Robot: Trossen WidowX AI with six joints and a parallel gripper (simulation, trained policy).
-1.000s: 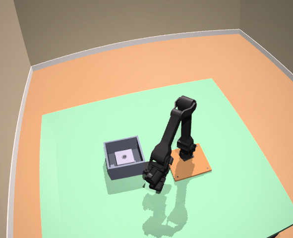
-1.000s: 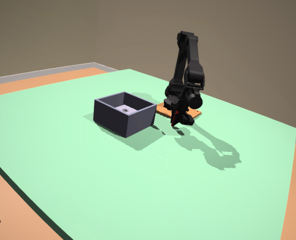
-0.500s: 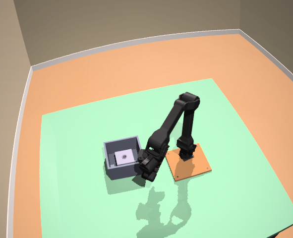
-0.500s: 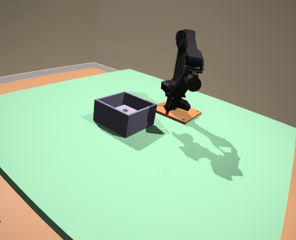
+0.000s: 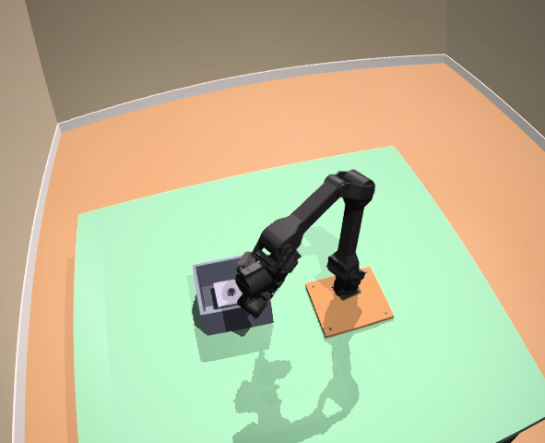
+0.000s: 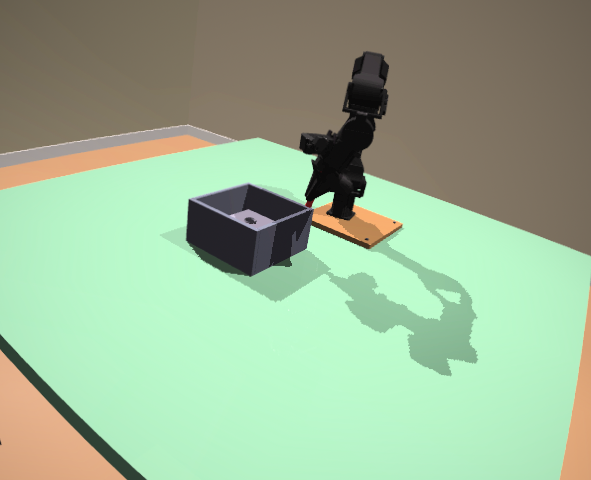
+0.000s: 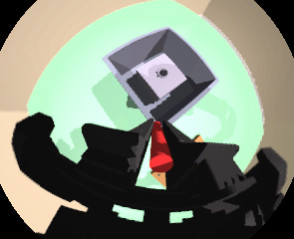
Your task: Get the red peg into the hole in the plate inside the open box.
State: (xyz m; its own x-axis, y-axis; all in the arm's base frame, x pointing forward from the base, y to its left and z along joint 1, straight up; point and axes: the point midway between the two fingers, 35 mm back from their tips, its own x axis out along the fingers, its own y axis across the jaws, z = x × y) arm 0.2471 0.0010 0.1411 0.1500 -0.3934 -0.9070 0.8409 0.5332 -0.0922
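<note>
Now: the dark grey box 50 mm ahead of my gripper tip, 100 mm to the right of it and 100 mm below it. Also, from my gripper tip: red peg 10 mm behind, 10 mm to the left, 20 mm above.
</note>
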